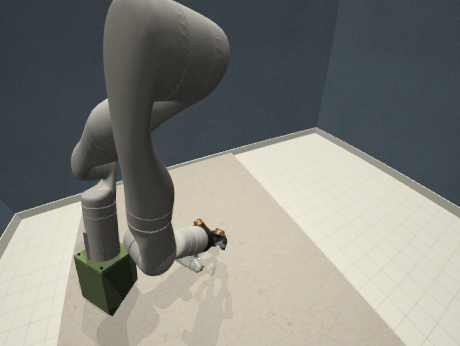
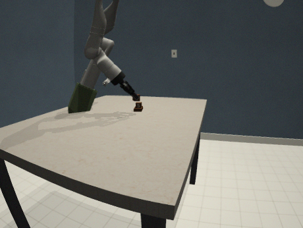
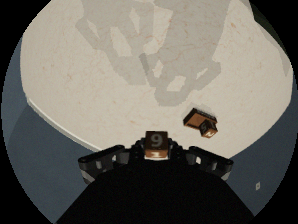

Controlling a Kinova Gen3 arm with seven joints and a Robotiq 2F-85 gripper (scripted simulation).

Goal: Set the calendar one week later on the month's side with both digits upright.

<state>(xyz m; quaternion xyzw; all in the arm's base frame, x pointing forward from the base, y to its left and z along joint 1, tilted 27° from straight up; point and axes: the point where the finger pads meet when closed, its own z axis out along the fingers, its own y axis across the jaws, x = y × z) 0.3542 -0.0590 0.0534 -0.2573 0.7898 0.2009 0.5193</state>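
My gripper is now 4 cm past the brown calendar tray, 11 cm to the right of it and 9 cm above it. Round my hand: brown digit cube (1 cm ahead, 1 cm below).
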